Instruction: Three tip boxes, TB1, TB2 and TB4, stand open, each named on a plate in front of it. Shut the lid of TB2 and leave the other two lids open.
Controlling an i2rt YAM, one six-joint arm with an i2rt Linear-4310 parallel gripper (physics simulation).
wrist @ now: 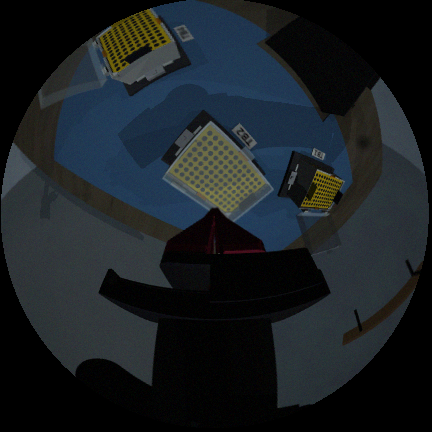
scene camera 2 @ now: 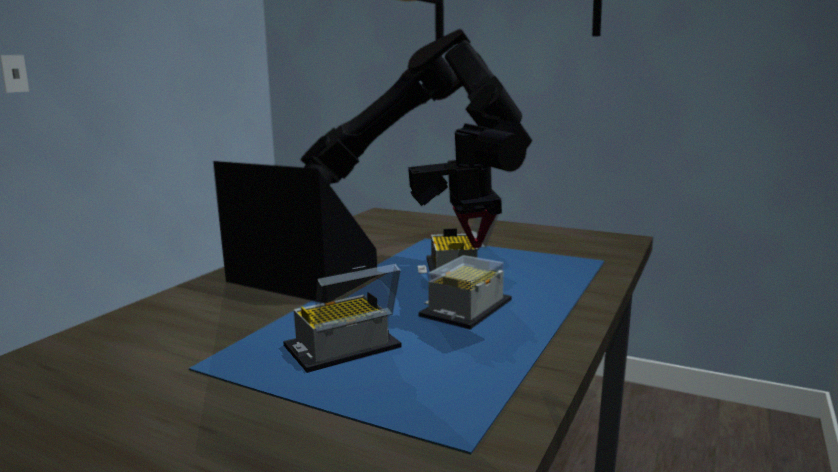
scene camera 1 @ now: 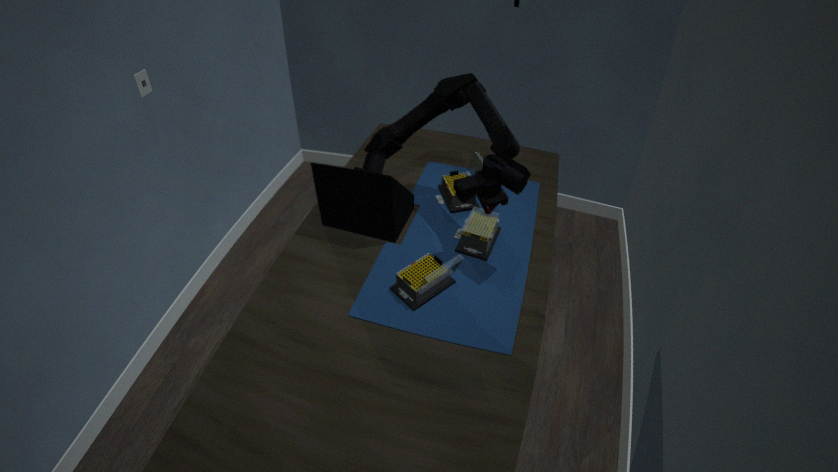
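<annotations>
Tip box, (wrist: pixel 202 117) and (scene camera 2: pixel 426 311): same spot.
</annotations>
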